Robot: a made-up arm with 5 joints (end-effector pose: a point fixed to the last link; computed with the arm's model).
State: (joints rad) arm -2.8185 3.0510 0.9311 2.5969 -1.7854
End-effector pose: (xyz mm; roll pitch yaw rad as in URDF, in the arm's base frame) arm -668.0 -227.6 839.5 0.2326 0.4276 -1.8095
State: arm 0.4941 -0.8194 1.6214 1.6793 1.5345
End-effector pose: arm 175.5 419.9 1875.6 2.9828 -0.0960 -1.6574
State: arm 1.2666 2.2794 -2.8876 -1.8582 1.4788
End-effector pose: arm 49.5 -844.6 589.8 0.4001 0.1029 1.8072
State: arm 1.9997 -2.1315 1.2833 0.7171 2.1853
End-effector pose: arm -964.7 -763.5 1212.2 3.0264 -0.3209 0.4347
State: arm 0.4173 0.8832 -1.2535 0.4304 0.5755
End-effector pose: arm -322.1 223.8 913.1 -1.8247 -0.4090 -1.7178
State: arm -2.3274 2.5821 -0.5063 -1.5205 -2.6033
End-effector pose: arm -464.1 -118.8 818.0 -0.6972 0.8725 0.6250
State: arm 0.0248 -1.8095 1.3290 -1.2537 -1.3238
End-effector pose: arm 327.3 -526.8 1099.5 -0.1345 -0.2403 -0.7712
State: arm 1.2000 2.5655 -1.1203 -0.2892 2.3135
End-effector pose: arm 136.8 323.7 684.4 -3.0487 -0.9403 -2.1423
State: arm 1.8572 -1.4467 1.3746 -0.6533 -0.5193
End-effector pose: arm -838.1 -490.1 851.2 1.2683 -0.3906 -2.9942
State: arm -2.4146 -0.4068 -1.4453 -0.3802 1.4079
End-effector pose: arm 294.9 -226.7 643.0 1.6840 0.3223 -2.7023
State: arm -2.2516 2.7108 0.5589 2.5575 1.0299
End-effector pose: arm -1085.3 -72.3 605.2 2.6350 -1.0143 0.4145
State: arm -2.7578 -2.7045 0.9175 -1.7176 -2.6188
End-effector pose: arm -327.9 -701.5 560.9 -1.1530 -0.0708 2.4033
